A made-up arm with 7 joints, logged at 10 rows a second.
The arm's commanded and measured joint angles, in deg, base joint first. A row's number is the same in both.
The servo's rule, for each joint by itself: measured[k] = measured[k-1] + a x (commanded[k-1-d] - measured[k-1]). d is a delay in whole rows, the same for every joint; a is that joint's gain. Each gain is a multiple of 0.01, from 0.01 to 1. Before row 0 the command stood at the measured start. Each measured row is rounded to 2 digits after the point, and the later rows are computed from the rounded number. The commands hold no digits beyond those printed.
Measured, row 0:
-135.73, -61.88, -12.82, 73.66, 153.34, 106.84, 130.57
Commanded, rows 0 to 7:
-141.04, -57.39, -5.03, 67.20, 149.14, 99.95, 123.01
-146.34, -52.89, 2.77, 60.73, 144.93, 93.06, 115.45
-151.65, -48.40, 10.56, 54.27, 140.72, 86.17, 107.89
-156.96, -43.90, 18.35, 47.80, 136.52, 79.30, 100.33
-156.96, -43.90, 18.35, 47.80, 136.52, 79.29, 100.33
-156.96, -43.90, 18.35, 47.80, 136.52, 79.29, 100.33
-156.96, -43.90, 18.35, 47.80, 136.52, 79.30, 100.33
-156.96, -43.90, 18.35, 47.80, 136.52, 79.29, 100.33
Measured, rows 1 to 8:
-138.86, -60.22, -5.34, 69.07, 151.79, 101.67, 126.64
-143.27, -57.51, 2.45, 63.15, 149.25, 95.21, 120.82
-148.21, -54.14, 10.24, 56.85, 146.09, 88.43, 114.10
-153.37, -50.35, 18.03, 50.42, 142.55, 81.58, 106.94
-155.49, -47.96, 18.34, 48.56, 140.32, 79.86, 103.50
-156.36, -46.46, 18.35, 48.02, 138.91, 79.43, 101.85
-156.71, -45.51, 18.35, 47.86, 138.03, 79.33, 101.06
-156.86, -44.91, 18.35, 47.82, 137.47, 79.30, 100.68
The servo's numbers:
d 0
a 0.59 0.37 0.96 0.71 0.37 0.75 0.52

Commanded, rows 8 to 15:
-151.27, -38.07, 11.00, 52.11, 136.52, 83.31, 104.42
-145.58, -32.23, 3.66, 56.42, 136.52, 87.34, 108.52
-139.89, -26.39, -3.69, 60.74, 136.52, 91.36, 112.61
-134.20, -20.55, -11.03, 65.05, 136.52, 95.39, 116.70
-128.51, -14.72, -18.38, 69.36, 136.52, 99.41, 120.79
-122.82, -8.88, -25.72, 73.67, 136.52, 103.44, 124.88
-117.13, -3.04, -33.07, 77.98, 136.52, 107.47, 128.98
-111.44, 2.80, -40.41, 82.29, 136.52, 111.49, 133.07
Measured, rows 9 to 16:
-153.56, -42.38, 11.29, 50.87, 137.12, 82.31, 102.62
-148.85, -38.62, 3.97, 54.81, 136.90, 86.08, 105.69
-143.56, -34.09, -3.38, 59.02, 136.76, 90.04, 109.29
-138.04, -29.08, -10.72, 63.30, 136.67, 94.05, 113.14
-132.42, -23.77, -18.07, 67.60, 136.61, 98.07, 117.12
-126.76, -18.26, -25.41, 71.91, 136.58, 102.10, 121.16
-121.08, -12.63, -32.76, 76.22, 136.56, 106.13, 125.23
-115.39, -6.92, -40.10, 80.53, 136.55, 110.15, 129.31

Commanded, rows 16 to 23:
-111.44, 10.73, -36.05, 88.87, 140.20, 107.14, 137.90
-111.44, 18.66, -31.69, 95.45, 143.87, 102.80, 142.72
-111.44, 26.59, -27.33, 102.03, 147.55, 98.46, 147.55
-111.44, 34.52, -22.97, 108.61, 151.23, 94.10, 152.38
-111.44, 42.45, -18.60, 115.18, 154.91, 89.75, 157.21
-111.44, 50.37, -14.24, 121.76, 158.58, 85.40, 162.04
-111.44, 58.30, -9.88, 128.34, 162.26, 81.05, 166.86
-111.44, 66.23, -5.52, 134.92, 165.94, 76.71, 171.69
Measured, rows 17 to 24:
-113.06, -0.39, -36.21, 86.45, 137.90, 107.89, 133.78
-112.10, 6.66, -31.87, 92.84, 140.11, 104.07, 138.43
-111.71, 14.03, -27.51, 99.36, 142.86, 99.86, 143.17
-111.55, 21.61, -23.15, 105.93, 145.96, 95.54, 147.96
-111.49, 29.32, -18.78, 112.50, 149.27, 91.20, 152.77
-111.46, 37.11, -14.42, 119.07, 152.71, 86.85, 157.59
-111.45, 44.95, -10.06, 125.65, 156.24, 82.50, 162.41
-111.44, 52.82, -5.70, 132.23, 159.83, 78.16, 167.24

